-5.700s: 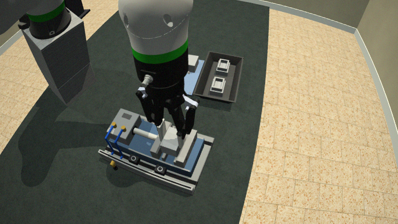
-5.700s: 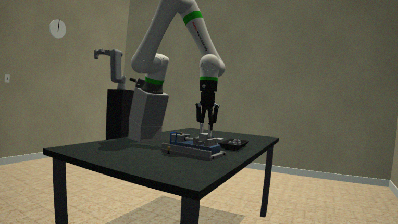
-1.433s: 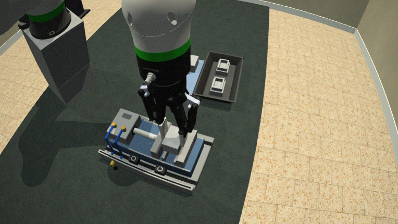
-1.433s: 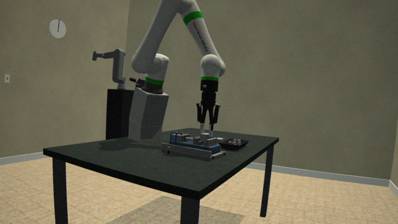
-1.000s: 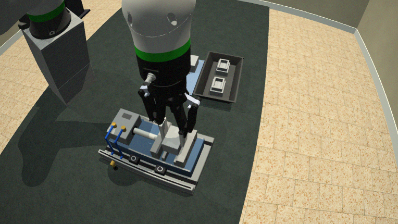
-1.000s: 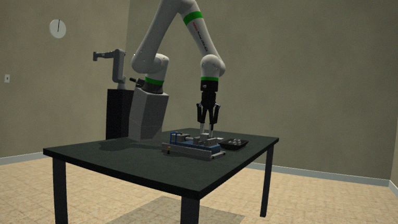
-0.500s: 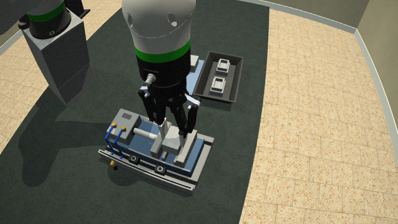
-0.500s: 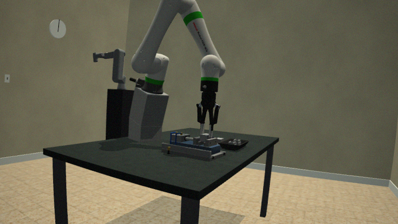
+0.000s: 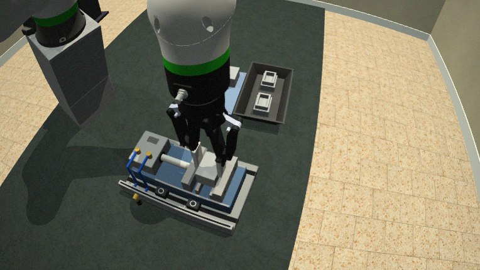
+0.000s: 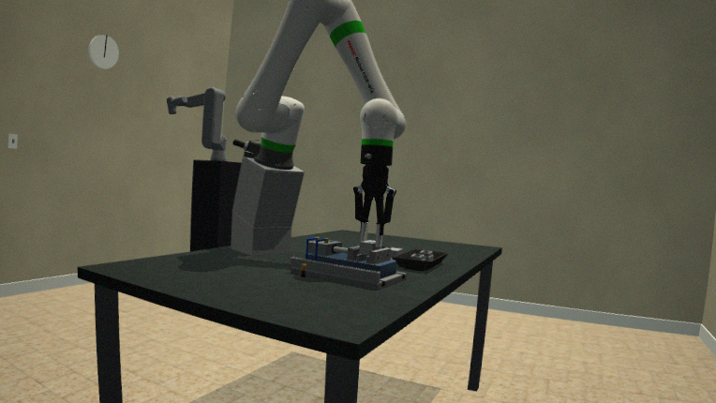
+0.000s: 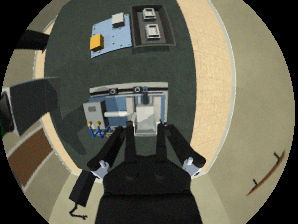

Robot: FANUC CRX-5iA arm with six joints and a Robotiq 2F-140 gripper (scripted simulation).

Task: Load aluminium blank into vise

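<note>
The aluminium blank is 4 cm below my hand. Round my hand: vise: 7 cm behind, 1 cm to the left, 10 cm below; then blue work stop: 1 cm ahead, 7 cm to the left, 8 cm below; then hose block: 16 cm behind, 2 cm to the left, 6 cm below.
</note>
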